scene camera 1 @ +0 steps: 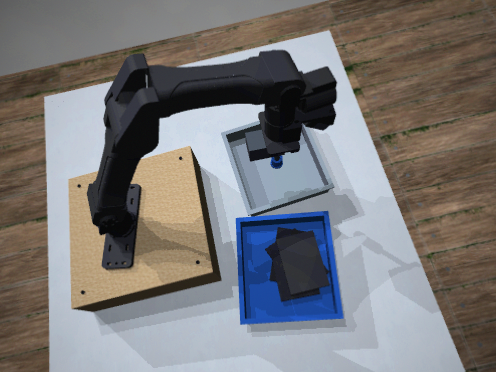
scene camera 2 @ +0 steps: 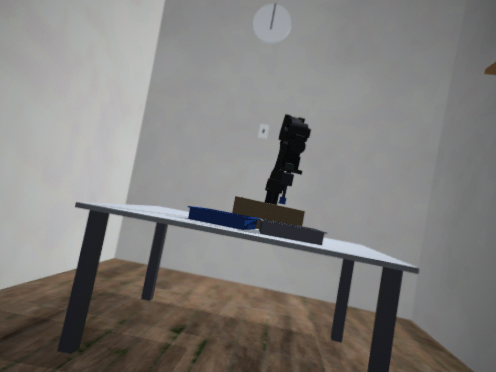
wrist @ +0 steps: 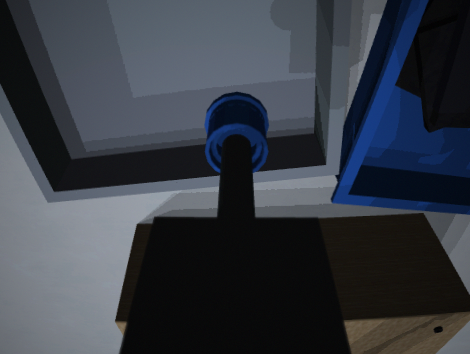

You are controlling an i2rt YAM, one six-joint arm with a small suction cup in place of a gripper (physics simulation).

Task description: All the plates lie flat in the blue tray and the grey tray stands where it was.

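Several dark plates lie in an overlapping pile in the blue tray, turned at different angles; how many there are I cannot tell. In scene camera 2 the plates are hidden by the tray's wall. The grey tray stands flat beside the blue tray, and no plate shows in the visible part of its floor. My gripper, a small blue suction cup, hangs above the grey tray. It is open, with nothing on it.
A wooden block carries the arm's base and stands beside both trays. The trays stand close together on the white table. The arm reaches over the table to the grey tray.
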